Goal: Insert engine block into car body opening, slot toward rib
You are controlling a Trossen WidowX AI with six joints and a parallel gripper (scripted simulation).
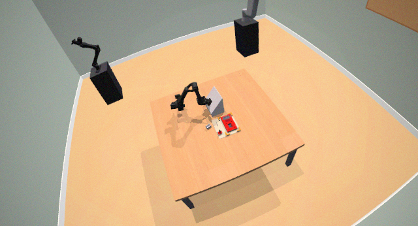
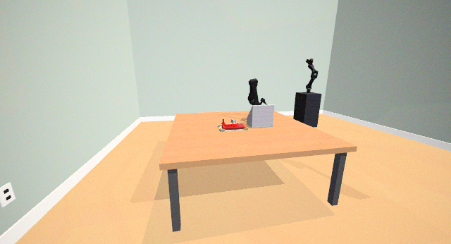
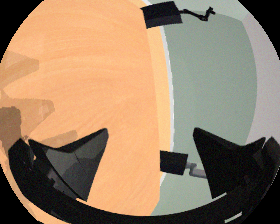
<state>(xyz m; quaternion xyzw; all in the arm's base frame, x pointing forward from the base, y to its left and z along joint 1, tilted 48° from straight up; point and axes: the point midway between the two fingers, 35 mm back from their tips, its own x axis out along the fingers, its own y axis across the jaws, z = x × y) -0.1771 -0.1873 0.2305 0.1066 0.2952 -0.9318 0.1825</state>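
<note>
The grey engine block is 44 cm ahead of my gripper tip, 17 cm to the left of it and 8 cm below it.
</note>
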